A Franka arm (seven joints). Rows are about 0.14 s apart.
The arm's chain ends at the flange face. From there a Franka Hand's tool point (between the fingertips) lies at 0.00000 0.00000 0.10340 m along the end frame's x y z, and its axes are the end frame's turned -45 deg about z.
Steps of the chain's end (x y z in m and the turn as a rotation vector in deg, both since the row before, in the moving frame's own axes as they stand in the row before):
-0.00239, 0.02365, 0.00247, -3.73, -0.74, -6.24
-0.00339, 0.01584, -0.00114, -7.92, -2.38, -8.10
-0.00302, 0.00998, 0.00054, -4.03, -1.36, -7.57
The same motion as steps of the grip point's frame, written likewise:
-0.02389, 0.01915, 0.00224, -2.11, -3.16, -6.24
-0.02615, 0.01675, -0.00221, -3.92, -7.28, -8.10
-0.01582, 0.00877, 0.00026, -1.89, -3.81, -7.57

